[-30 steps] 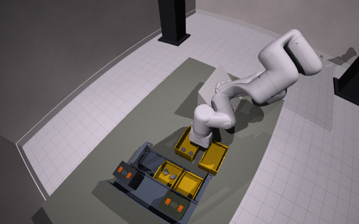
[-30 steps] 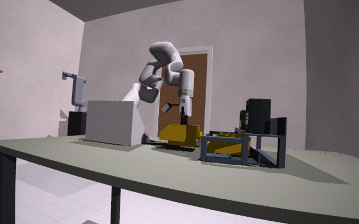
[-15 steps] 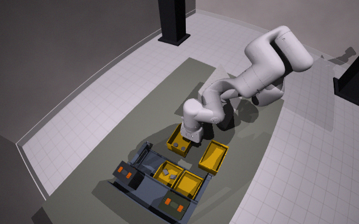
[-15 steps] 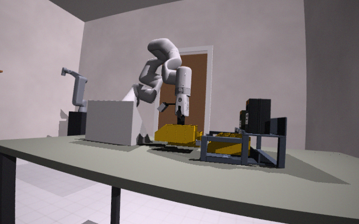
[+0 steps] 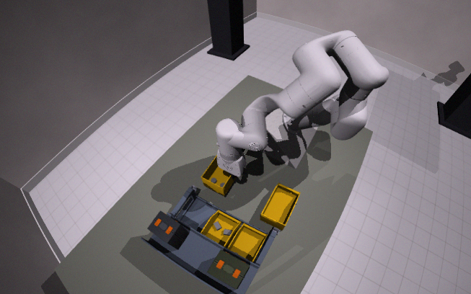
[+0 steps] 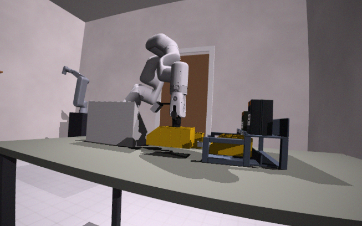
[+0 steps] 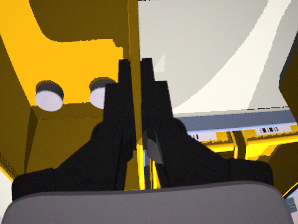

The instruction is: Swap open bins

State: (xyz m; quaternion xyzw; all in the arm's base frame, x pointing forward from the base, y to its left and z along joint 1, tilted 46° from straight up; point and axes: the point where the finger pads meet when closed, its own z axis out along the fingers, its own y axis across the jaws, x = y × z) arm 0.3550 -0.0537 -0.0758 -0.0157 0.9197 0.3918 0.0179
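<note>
My gripper is now 130 mm short of the shelf's front bar, 90 mm above it and 70 mm to the right of it. Round my hand: black box (320 mm ahead, 60 mm above, 40 mm to the right).
</note>
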